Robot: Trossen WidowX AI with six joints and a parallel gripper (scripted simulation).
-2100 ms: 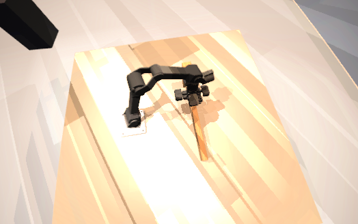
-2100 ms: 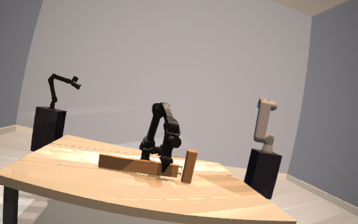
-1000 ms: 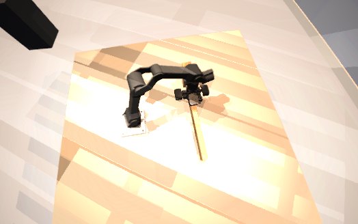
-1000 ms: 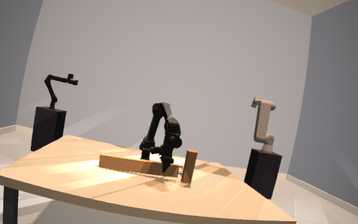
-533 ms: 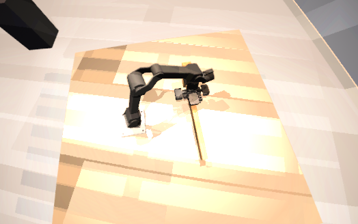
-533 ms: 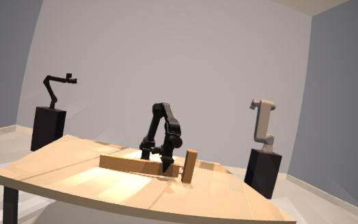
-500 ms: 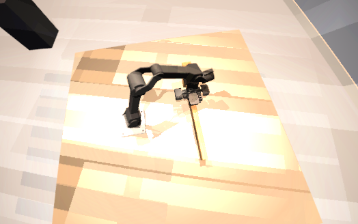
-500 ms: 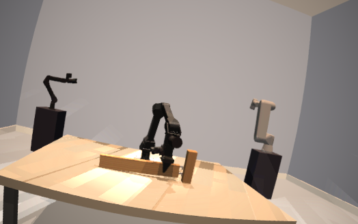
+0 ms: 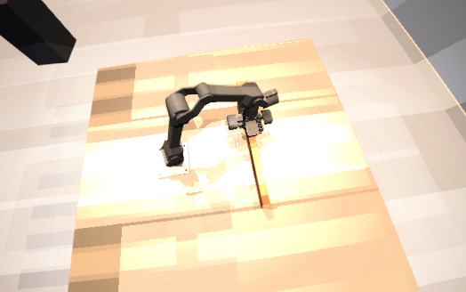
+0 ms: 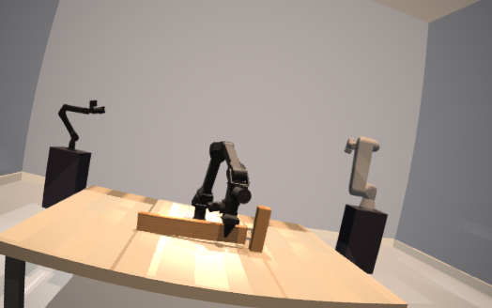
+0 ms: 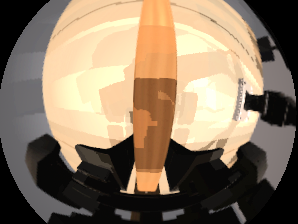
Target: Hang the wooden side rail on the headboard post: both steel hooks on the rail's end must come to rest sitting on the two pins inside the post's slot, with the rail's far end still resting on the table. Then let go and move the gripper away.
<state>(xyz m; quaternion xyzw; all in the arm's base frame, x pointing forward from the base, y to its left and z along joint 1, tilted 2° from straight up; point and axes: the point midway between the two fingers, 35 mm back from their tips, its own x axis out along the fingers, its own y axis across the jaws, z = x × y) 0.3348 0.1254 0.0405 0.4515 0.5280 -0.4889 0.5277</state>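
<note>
The headboard post lies 2 cm behind my gripper tip, 13 cm to the left of it and 4 cm above it.
</note>
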